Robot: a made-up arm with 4 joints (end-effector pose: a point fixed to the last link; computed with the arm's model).
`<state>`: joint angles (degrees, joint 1 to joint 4).
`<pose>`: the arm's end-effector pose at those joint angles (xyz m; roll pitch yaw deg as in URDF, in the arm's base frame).
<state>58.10 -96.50 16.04 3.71</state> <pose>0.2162 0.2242 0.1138 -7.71 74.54 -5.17</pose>
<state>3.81 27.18 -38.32 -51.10</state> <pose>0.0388 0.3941 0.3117 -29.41 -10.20 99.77</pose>
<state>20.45 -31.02 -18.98 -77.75</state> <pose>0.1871 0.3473 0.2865 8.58 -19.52 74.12</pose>
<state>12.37 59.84 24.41 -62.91</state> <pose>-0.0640 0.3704 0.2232 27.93 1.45 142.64</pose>
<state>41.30 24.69 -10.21 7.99</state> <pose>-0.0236 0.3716 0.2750 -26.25 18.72 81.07</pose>
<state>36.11 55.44 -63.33 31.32</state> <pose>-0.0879 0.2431 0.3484 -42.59 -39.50 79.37</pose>
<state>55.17 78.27 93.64 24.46</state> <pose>-0.0796 0.1283 0.0925 149.31 67.81 -43.41</pose>
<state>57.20 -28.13 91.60 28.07</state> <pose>-0.0409 0.3117 0.1246 127.67 40.29 -159.16</pose>
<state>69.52 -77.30 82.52 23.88</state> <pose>0.0400 0.3120 0.0947 141.39 37.10 171.56</pose>
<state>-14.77 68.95 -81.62 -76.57</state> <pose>-0.0954 0.3056 0.2791 -71.39 5.19 155.13</pose>
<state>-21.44 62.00 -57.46 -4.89</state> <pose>0.0145 0.3869 0.3028 -59.01 -20.16 71.54</pose>
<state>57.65 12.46 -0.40 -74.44</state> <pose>-0.0664 0.3349 0.3034 15.53 -24.33 149.34</pose>
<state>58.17 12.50 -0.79 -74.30</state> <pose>-0.0680 0.3332 0.3042 15.04 -24.33 149.95</pose>
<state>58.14 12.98 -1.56 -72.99</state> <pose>-0.0695 0.3322 0.3048 13.95 -23.38 149.85</pose>
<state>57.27 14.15 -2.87 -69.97</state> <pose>-0.0710 0.3324 0.3051 11.96 -21.09 148.65</pose>
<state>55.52 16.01 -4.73 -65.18</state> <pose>-0.0721 0.3341 0.3048 9.01 -17.57 146.10</pose>
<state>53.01 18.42 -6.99 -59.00</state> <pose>-0.0723 0.3370 0.3041 5.23 -13.34 142.16</pose>
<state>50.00 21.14 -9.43 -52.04</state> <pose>-0.0713 0.3408 0.3030 0.87 -9.06 137.06</pose>
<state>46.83 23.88 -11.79 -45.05</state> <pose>-0.0691 0.3450 0.3018 -3.65 -5.34 131.34</pose>
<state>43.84 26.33 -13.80 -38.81</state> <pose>-0.0661 0.3491 0.3007 -7.79 -2.51 125.71</pose>
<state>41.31 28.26 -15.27 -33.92</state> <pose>-0.0627 0.3526 0.2996 -11.05 -0.61 120.92</pose>
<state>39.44 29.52 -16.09 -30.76</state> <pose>-0.0597 0.3555 0.2986 -13.11 0.54 117.53</pose>
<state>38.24 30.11 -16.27 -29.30</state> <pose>-0.0571 0.3578 0.2976 -13.92 1.20 115.64</pose>
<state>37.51 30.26 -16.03 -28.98</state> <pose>-0.0551 0.3597 0.2967 -13.90 1.59 114.81</pose>
